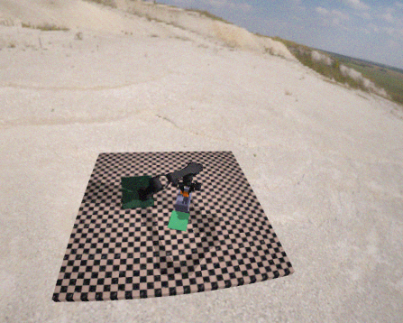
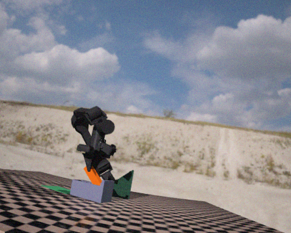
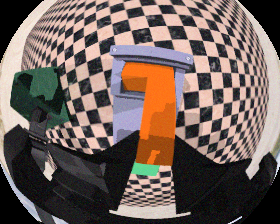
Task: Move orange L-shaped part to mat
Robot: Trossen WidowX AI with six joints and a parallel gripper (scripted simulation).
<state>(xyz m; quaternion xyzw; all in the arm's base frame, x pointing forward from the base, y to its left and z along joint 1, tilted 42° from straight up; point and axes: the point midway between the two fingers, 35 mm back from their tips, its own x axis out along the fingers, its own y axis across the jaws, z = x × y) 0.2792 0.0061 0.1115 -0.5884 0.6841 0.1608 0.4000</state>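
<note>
Now: gripper tip 130 mm to the left of the green mat, 120 mm above it and 70 mm past it. Also, from my gripper tip: orange L-shaped part 40 mm to the left, 30 mm below.
</note>
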